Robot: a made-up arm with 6 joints. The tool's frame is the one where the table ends. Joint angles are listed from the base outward.
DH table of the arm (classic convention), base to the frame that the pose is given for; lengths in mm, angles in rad. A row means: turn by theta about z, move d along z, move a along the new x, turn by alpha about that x. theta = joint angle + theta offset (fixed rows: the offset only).
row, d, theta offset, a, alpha
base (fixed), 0, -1.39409, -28.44, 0
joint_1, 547, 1.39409, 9, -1.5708
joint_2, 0, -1.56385, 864.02, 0
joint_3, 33, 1.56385, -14, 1.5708
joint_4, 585, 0, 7, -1.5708
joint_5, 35, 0, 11, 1.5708
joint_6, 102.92, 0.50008, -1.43, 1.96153
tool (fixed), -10.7, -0.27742, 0, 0
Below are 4 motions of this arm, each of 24 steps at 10 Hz.
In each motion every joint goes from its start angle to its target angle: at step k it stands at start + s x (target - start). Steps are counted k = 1, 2, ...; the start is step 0. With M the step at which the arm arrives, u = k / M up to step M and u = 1 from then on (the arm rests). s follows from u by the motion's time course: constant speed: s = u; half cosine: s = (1 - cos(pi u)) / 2; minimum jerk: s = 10 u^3 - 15 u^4 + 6 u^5.
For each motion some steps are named. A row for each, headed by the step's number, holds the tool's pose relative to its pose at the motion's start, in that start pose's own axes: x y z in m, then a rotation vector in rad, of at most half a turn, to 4 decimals.
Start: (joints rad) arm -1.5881 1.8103 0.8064 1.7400 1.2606 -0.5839
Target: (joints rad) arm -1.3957 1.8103 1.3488 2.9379 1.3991 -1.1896
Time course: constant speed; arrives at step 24
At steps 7, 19, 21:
7: -0.0001 0.0536 0.0605 -0.2475 0.0002 0.0065
19: 0.0186 0.1112 0.1960 -0.6210 0.0519 0.2589
21: 0.0257 0.1171 0.2219 -0.6695 0.0648 0.3286

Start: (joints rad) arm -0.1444 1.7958 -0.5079 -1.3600 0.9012 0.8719
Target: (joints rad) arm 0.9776 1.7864 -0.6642 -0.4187 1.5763 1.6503
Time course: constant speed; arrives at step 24
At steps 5, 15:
5: 0.1137 -0.3235 -0.0643 -0.1549 0.1363 -0.3168
15: 0.3073 -0.9845 0.0564 -0.2688 0.1643 -0.9924

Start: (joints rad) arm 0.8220 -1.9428 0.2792 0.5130 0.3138 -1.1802
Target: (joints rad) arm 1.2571 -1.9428 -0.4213 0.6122 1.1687 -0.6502
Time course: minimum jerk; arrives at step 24
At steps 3, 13, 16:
3: -0.0047 -0.0003 0.0107 -0.0025 0.0082 -0.0041
13: -0.1226 -0.0859 0.3805 -0.0753 0.2487 -0.1347
16: -0.1428 -0.1533 0.5074 -0.0886 0.3158 -0.1832

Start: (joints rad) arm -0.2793 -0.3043 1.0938 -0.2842 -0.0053 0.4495
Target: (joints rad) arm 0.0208 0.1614 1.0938 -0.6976 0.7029 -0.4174
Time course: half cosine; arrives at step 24
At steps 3, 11, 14, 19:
3: 0.0140 0.0208 0.0065 0.0388 -0.0421 -0.0169
11: 0.1902 0.2062 0.0730 0.3693 -0.5419 -0.2214
14: 0.2924 0.2742 0.1038 0.4801 -0.8209 -0.3339
19: 0.4426 0.3414 0.1426 0.5759 -1.2306 -0.4926

